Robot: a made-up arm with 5 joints. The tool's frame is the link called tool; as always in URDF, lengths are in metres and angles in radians. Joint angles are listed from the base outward. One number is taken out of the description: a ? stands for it. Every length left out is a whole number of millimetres.
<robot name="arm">
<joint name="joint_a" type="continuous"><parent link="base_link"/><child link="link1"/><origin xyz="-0.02 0.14 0.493" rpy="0 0 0"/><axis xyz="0 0 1"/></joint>
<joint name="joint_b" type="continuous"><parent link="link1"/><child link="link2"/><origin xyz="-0.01 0.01 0" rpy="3.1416 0 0"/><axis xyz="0 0 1"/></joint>
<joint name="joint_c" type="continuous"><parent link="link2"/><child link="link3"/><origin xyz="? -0.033 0" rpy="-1.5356 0.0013 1.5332"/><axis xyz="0 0 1"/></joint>
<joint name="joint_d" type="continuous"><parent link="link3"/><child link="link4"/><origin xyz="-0.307 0.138 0" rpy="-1.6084 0 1.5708"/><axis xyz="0 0 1"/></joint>
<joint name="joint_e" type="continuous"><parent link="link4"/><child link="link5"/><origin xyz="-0.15 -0.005 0" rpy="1.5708 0 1.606"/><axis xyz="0 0 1"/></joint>
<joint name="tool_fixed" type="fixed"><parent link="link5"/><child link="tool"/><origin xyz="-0.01 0 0" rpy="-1.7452 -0.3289 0.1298"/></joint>
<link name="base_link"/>
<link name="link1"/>
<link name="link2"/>
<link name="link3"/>
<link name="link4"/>
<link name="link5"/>
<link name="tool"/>
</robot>
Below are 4 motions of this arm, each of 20 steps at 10 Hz.
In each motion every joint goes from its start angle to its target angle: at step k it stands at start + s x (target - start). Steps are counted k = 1, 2, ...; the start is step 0. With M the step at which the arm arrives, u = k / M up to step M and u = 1 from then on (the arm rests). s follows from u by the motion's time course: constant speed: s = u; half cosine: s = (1 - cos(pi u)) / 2; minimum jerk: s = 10 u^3 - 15 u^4 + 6 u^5.
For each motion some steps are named. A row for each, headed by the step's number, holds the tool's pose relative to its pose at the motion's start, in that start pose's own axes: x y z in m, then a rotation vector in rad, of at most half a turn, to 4 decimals.
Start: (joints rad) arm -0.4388 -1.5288 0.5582 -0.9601 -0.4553
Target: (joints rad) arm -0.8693 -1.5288 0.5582 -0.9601 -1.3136
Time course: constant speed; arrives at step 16
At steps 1, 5, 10, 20:
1: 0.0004 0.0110 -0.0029 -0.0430 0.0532 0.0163
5: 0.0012 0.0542 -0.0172 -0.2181 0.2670 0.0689
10: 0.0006 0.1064 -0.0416 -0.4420 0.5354 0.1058
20: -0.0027 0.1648 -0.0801 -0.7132 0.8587 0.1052

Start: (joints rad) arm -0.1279 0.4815 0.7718 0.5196 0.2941
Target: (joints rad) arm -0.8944 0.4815 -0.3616 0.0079 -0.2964
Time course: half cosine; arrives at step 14
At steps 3, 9, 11, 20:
3: 0.0200 -0.0329 -0.0165 0.0994 0.1037 -0.0306
9: 0.1150 -0.1601 -0.2190 0.6284 0.8939 -0.1482
11: 0.1202 -0.1715 -0.3018 0.7698 1.1702 -0.1639
20: 0.1151 -0.1725 -0.3556 0.8568 1.3511 -0.1707

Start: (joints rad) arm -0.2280 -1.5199 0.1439 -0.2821 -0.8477
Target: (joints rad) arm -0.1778 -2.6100 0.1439 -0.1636 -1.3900
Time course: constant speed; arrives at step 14
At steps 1, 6, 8, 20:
1: -0.0248 -0.0173 -0.0116 0.0303 -0.0323 0.0073
6: -0.1339 -0.0897 -0.1042 0.1692 -0.2013 0.0446
8: -0.1676 -0.1104 -0.1549 0.2190 -0.2721 0.0586
20: -0.2235 -0.1366 -0.3349 0.3522 -0.4933 0.0909

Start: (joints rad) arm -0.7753 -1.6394 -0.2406 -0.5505 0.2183
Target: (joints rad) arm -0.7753 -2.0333 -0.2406 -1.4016 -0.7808
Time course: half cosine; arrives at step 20
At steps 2, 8, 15, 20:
2: 0.0012 -0.0011 0.0019 -0.0067 0.0182 -0.0162
8: 0.0179 -0.0215 0.0275 -0.0423 0.2836 -0.2267
15: 0.0443 -0.0813 0.0662 0.1002 0.7806 -0.4987
20: 0.0503 -0.1048 0.0754 0.1843 0.9342 -0.5505

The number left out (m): 0.156
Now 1 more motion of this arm.
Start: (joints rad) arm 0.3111 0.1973 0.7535 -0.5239 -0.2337
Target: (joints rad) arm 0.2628 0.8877 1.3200 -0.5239 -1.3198
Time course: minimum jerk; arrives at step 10
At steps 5, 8, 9, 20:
5: -0.0649 0.1598 -0.0484 -0.6267 0.3869 0.1925
8: -0.1646 0.2483 -0.1314 -1.1995 0.6373 0.2074
9: -0.1774 0.2539 -0.1420 -1.2626 0.6582 0.1992
20: -0.1797 0.2548 -0.1438 -1.2736 0.6617 0.1975

